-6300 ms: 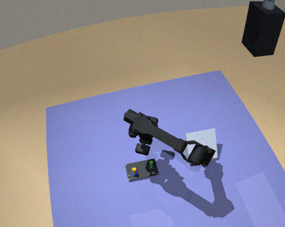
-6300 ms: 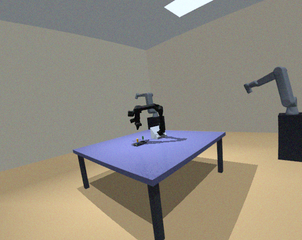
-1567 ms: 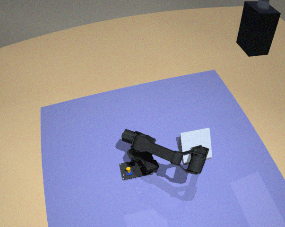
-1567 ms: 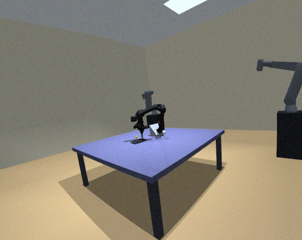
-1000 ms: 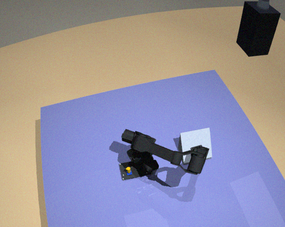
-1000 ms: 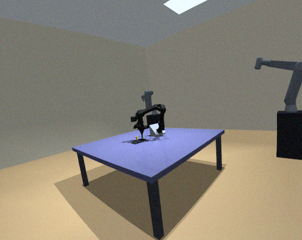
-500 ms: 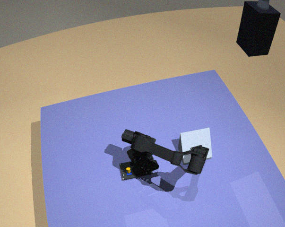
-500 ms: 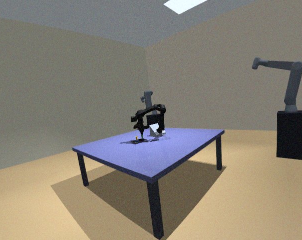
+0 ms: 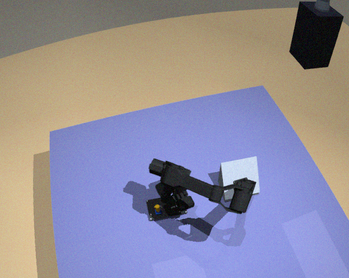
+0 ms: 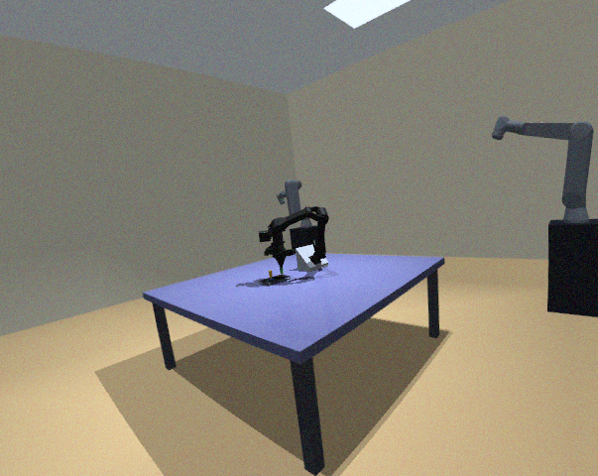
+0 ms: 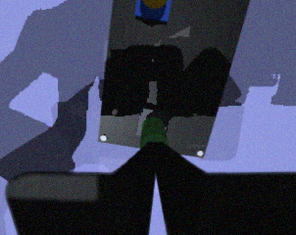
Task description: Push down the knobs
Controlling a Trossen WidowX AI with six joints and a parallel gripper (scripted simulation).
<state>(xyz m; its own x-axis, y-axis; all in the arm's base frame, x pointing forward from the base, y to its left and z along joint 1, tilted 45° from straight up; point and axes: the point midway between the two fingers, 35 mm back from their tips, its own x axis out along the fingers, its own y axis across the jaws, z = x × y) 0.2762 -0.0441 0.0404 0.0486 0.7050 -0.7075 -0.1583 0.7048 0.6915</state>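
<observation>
Now: gripper tip 20 mm above the green knob. The rest, counted from my gripper tip: orange knob: 90 mm ahead, 10 mm to the left, 10 mm below.
</observation>
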